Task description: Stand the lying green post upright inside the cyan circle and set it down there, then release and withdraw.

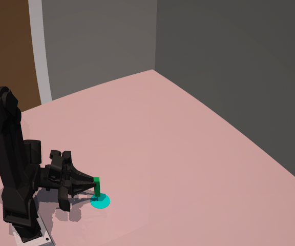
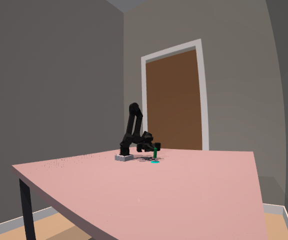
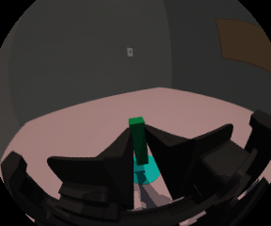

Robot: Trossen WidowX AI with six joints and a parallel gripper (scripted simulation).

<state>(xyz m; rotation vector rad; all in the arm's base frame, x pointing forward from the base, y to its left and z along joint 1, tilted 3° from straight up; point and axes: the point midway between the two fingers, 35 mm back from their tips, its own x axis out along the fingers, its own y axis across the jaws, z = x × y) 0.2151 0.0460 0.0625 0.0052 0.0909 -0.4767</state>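
The cyan circle lies 8 cm below my gripper tip. The rest, counted from my gripper tip: green post 2 cm below.
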